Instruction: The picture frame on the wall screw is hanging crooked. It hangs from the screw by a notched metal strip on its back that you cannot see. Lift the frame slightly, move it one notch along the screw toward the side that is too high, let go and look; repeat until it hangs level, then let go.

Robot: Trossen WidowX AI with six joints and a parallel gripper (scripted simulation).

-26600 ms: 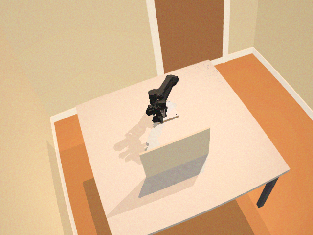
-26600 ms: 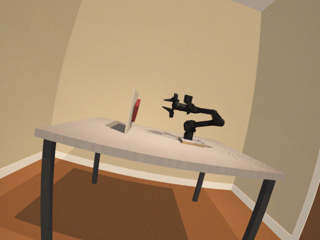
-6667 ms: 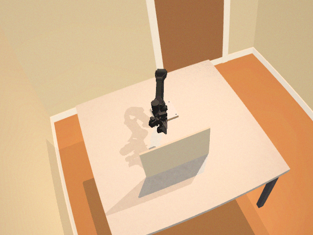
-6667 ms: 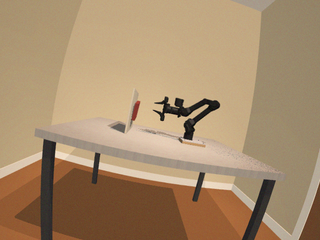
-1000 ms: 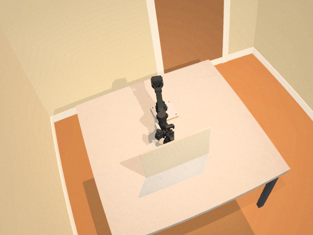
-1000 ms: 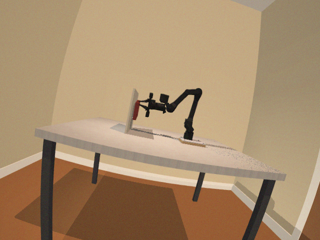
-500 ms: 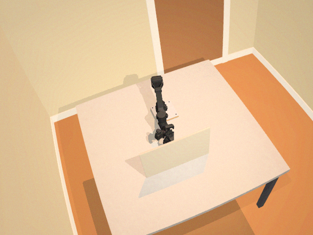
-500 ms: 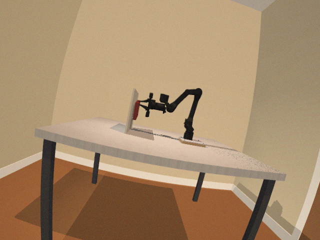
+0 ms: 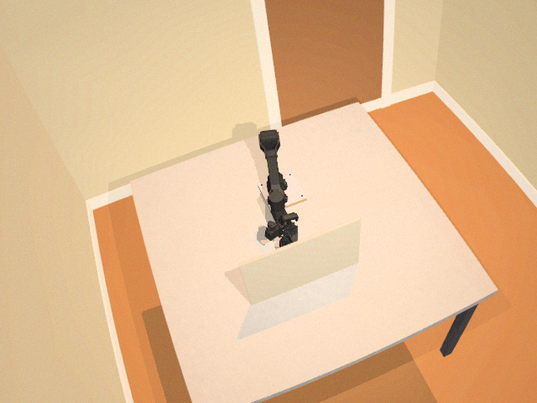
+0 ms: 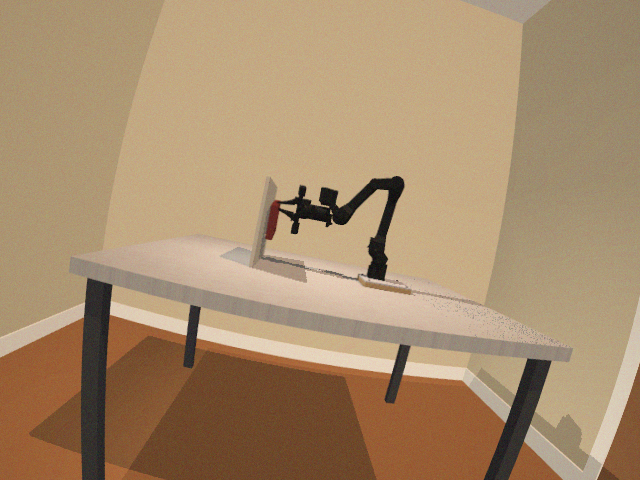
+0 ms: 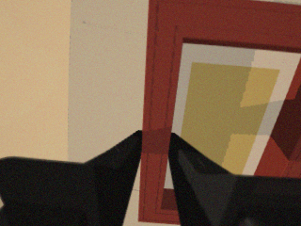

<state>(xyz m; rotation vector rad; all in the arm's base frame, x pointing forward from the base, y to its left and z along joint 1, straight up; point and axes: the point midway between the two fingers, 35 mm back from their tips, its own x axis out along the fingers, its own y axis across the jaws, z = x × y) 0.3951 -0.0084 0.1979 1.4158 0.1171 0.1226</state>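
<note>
My gripper tip is 5 cm above the red picture frame, 1 cm to the left of it and 1 cm short of it. Also, from my gripper tip: wall panel 7 cm below, 2 cm ahead, 1 cm to the left.
</note>
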